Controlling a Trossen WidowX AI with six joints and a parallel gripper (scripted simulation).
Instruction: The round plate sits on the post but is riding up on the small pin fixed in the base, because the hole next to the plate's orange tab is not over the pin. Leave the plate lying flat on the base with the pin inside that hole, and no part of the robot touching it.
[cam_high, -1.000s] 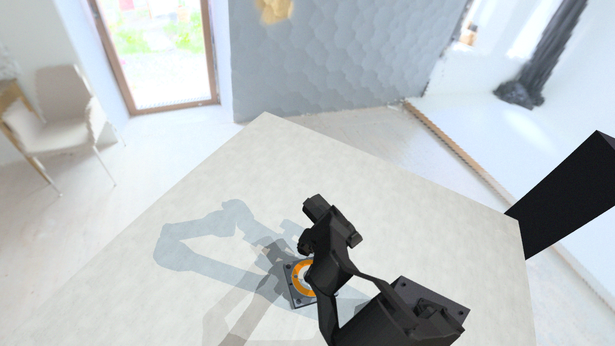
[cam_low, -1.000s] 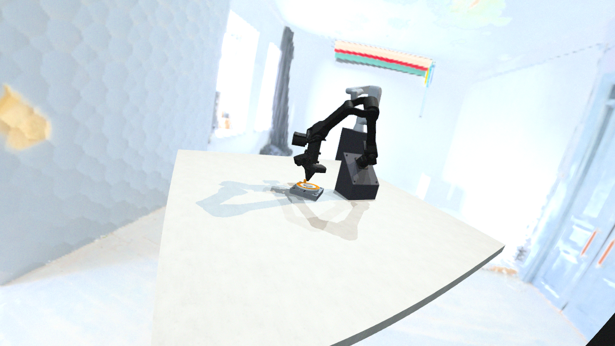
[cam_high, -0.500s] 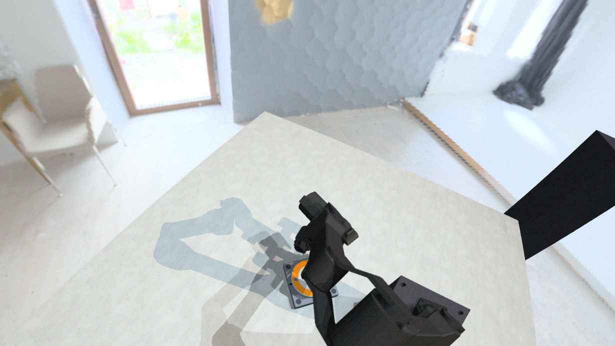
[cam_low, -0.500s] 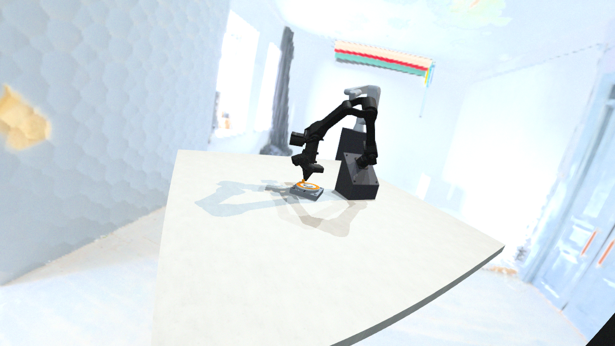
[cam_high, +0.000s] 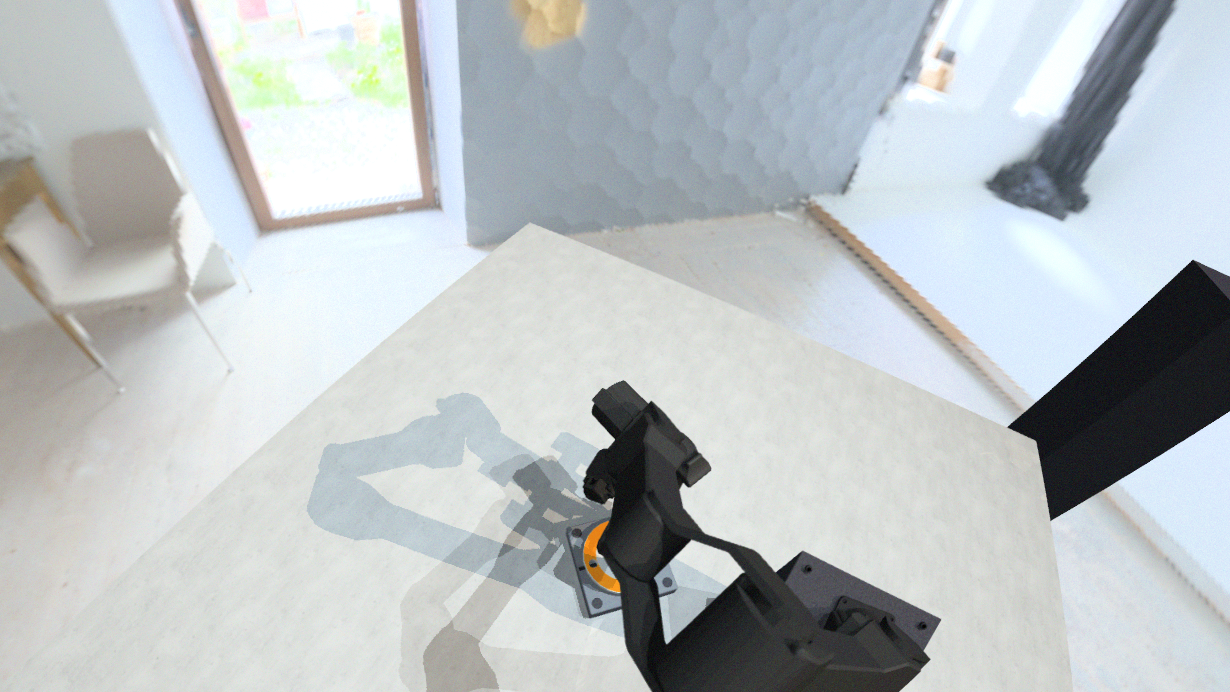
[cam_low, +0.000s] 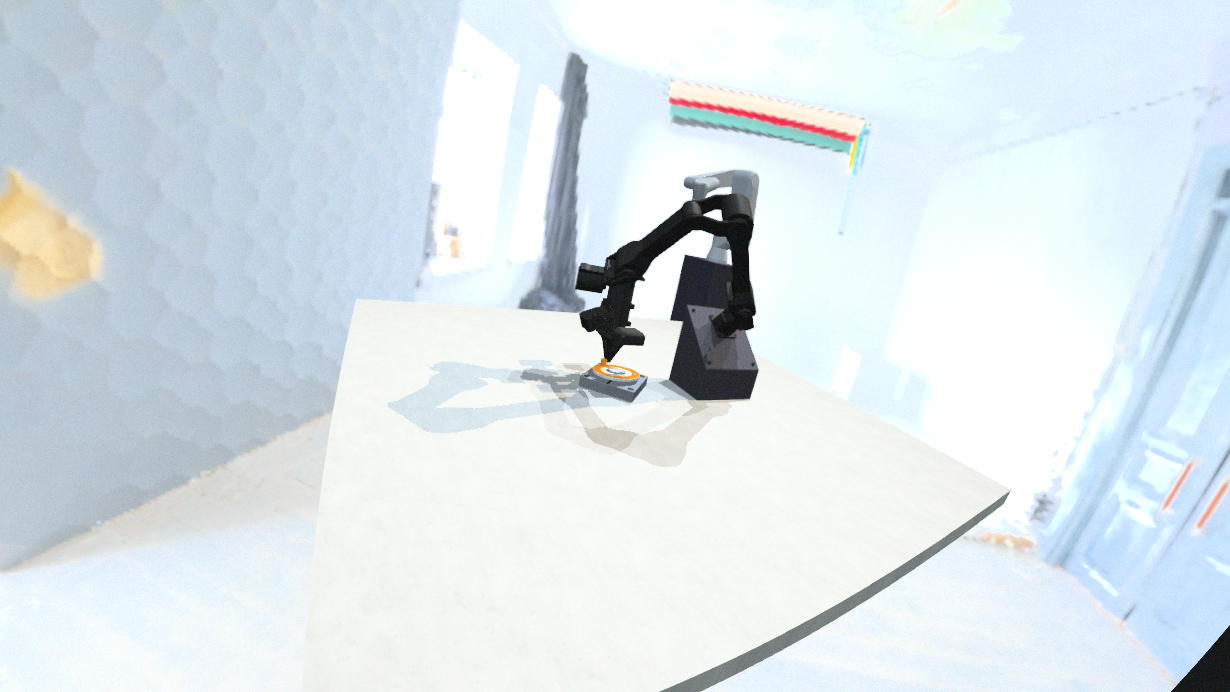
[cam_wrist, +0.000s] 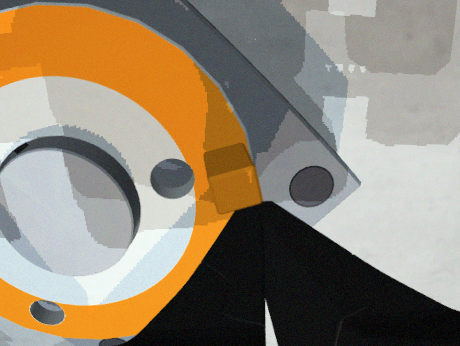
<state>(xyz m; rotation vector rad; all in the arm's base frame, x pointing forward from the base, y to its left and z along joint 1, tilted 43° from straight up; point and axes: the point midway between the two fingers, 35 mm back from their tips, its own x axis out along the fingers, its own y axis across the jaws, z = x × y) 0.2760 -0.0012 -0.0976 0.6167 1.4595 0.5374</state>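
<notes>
Now: the round orange plate 1 cm ahead of my gripper tip and 3 cm to the left of it. The rest, counted from my gripper tip: grey square base (5 cm to the left, 1 cm below).
</notes>
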